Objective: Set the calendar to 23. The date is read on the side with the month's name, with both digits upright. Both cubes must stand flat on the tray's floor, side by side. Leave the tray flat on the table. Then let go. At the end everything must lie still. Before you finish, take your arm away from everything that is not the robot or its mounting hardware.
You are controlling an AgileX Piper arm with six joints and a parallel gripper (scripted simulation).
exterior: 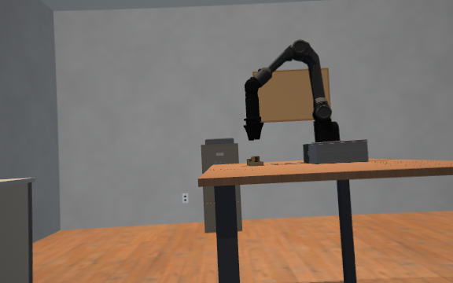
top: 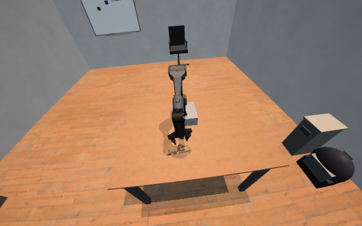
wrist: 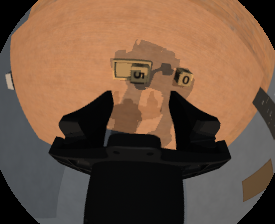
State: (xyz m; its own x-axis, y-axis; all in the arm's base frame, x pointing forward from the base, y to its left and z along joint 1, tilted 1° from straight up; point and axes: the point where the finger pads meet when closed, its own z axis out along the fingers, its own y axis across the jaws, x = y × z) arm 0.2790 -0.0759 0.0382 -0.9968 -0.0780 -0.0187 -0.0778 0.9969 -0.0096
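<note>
Now: hand 90 mm to the left of the tan calendar cube and 100 mm above it. Round my hand: tan calendar tray 20 mm to the left, 100 mm below.
</note>
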